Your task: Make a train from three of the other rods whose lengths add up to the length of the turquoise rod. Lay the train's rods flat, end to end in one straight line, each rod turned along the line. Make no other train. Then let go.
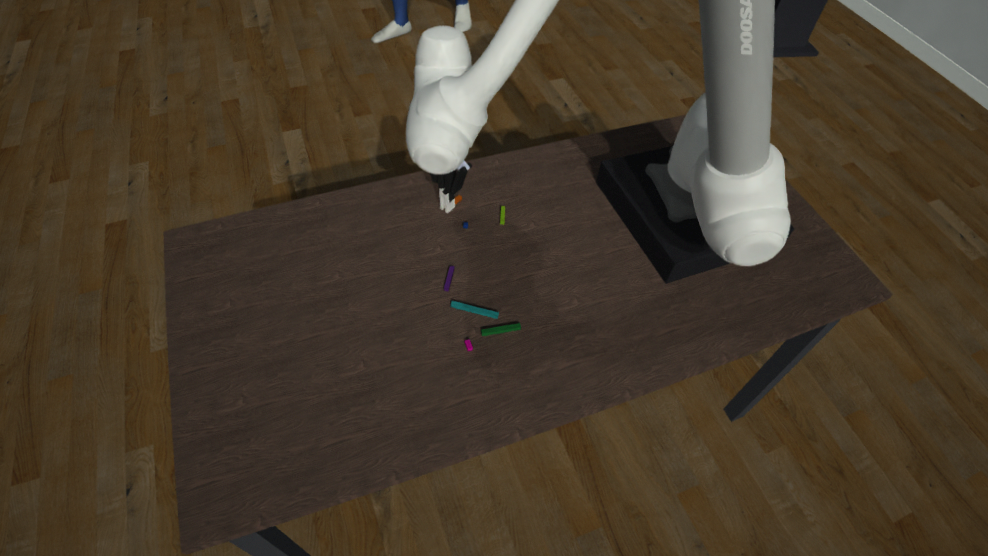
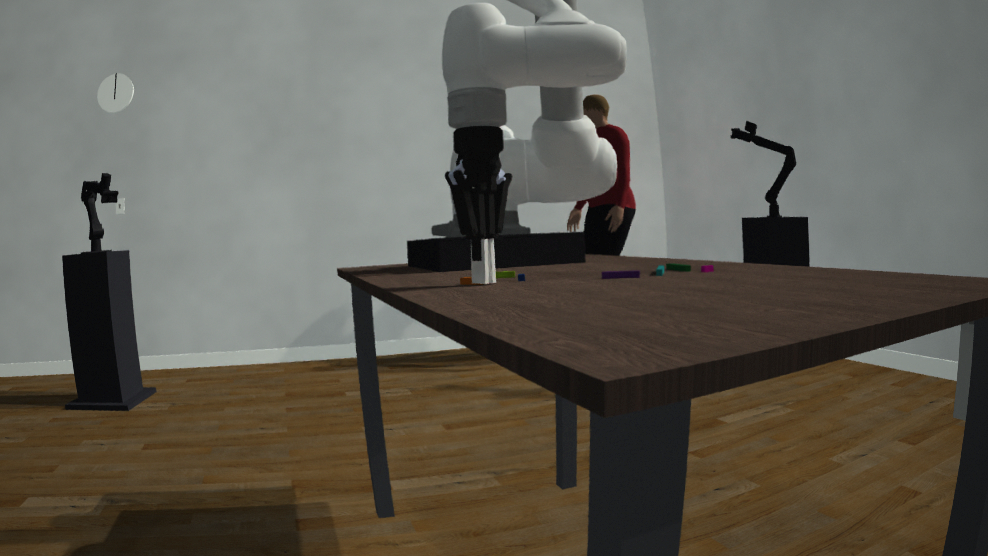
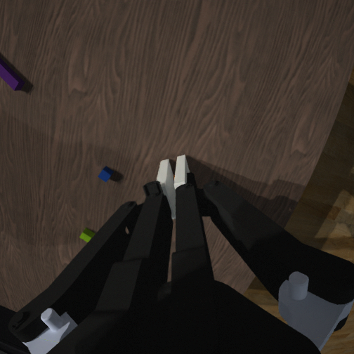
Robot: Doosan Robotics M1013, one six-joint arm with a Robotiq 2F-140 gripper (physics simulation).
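Places are measured from the arm's base along level axes (x left, y ahead, z down), in centimetres.
Where they show: gripper, fingertip midpoint: (image 1: 447, 207) (image 2: 484, 283).
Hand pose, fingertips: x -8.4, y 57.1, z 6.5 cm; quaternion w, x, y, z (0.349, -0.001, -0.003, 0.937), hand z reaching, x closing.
Note:
Each offset is from my fingertips to the centre of the thing. Level surfaces: height alone.
My gripper (image 1: 447, 209) (image 2: 483, 282) (image 3: 176, 170) is down at the table near its far edge, shut on the orange rod @[dx -1.6, dy -1.9, dz -0.2 cm] (image 1: 458, 199) (image 2: 465, 280); one end sticks out beside the fingers, the rest is mostly hidden. The small blue rod @[dx +6.3, dy -3.4, dz -0.2 cm] (image 1: 464, 224) (image 2: 521, 277) (image 3: 105, 174) and lime rod @[dx +4.4, dy -12.5, dz -0.2 cm] (image 1: 502, 215) (image 2: 505, 274) (image 3: 87, 235) lie near the gripper. The purple rod @[dx +20.9, dy +2.4, dz -0.2 cm] (image 1: 449, 278) (image 2: 620, 275) (image 3: 11, 76) lies apart from the turquoise rod @[dx +29.6, dy -1.7, dz -0.2 cm] (image 1: 473, 309) (image 2: 660, 270). The green rod @[dx +35.1, dy -6.1, dz -0.2 cm] (image 1: 500, 329) (image 2: 678, 267) and short magenta rod @[dx +37.7, dy +0.9, dz -0.2 cm] (image 1: 469, 344) (image 2: 707, 269) lie beyond the turquoise one.
The rods lie on the dark wooden table @[dz +0.2 cm] (image 1: 310, 387) (image 2: 690, 325). The arm's black base plinth (image 1: 642, 228) (image 2: 428, 254) stands on the table. A person (image 2: 611, 165) stands behind the arm, and two pedestals (image 2: 100, 325) (image 2: 775, 240) carry small black arms.

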